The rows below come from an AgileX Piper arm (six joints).
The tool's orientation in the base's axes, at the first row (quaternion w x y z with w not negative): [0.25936, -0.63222, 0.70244, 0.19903]
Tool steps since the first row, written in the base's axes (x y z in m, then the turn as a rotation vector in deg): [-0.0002, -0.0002, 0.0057, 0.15, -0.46, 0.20]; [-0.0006, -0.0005, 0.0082, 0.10, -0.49, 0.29]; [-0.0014, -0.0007, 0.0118, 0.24, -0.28, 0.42]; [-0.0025, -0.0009, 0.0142, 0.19, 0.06, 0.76]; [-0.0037, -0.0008, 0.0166, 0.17, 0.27, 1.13]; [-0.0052, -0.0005, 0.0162, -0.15, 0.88, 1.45]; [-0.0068, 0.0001, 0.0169, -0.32, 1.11, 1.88]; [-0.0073, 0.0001, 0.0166, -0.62, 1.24, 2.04]
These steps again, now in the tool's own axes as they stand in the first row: [-0.0033, -0.0001, -0.0046, 0.23, -0.21, -0.42]; [-0.0046, 0.0001, -0.0068, 0.20, -0.17, -0.51]; [-0.0066, 0.0007, -0.0099, -0.05, -0.29, -0.47]; [-0.0079, 0.0017, -0.0120, -0.53, -0.22, -0.54]; [-0.0094, 0.0028, -0.0140, -0.92, -0.19, -0.71]; [-0.0092, 0.0043, -0.0136, -1.57, 0.19, -0.62]; [-0.0100, 0.0059, -0.0140, -2.01, 0.36, -0.84]; [-0.0098, 0.0064, -0.0138, -2.19, 0.67, -0.92]
